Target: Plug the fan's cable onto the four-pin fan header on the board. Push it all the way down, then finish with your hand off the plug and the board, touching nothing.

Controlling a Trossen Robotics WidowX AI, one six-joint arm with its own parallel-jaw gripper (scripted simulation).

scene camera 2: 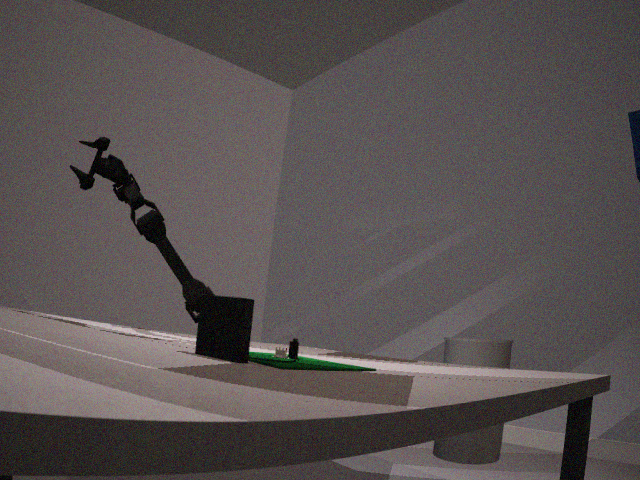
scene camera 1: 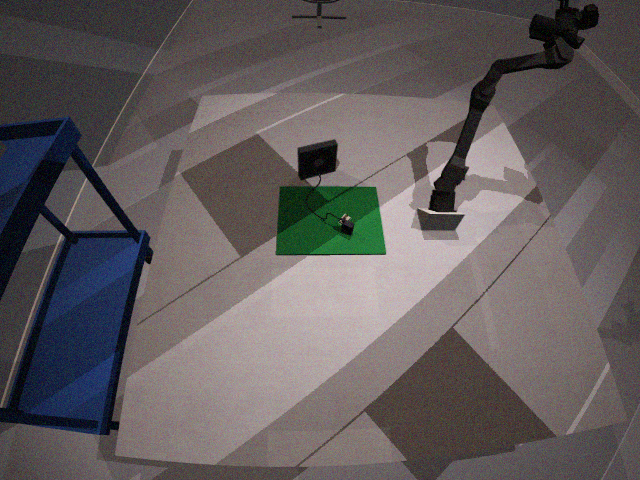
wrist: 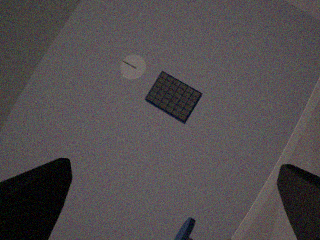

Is the gripper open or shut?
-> Open.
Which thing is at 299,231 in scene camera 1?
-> A green board.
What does the gripper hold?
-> Nothing.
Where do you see a black fan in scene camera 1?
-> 320,157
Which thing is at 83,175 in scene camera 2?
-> The gripper.
